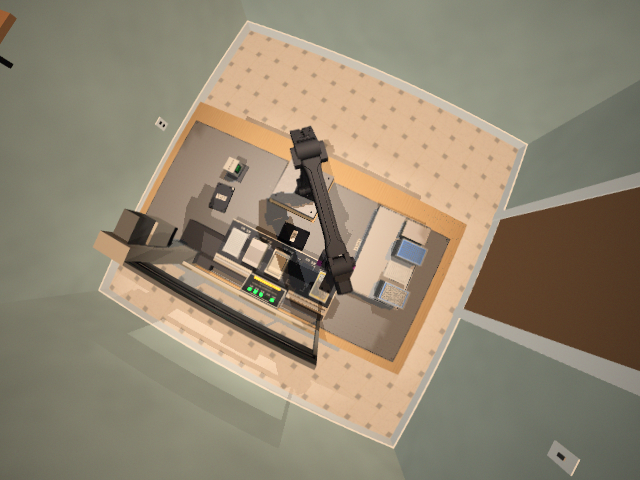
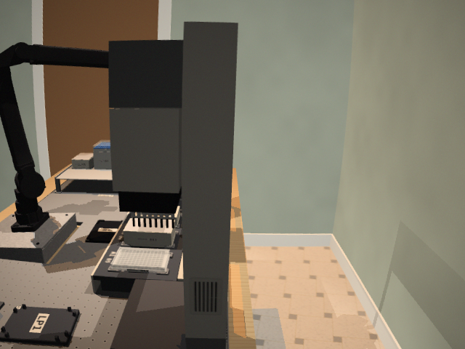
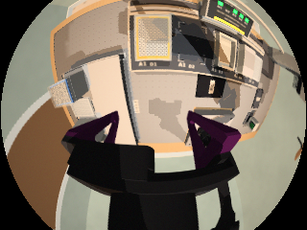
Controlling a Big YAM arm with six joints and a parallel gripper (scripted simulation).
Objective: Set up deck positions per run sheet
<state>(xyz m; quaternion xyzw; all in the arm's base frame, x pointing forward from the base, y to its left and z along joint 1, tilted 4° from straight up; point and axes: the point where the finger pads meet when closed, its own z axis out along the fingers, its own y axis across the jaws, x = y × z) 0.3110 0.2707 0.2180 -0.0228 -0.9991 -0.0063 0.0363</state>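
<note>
Now: the yellow-framed tip rack 180 mm below my hand, 120 mm ahead of it and 10 mm to the right of it. Round my hand: shelf (240 mm to the left, 210 mm below, 140 mm behind); cream reservoir (250 mm to the right, 210 mm below, 110 mm ahead); regrip nest (260 mm below, 250 mm to the right, 50 mm behind).
</note>
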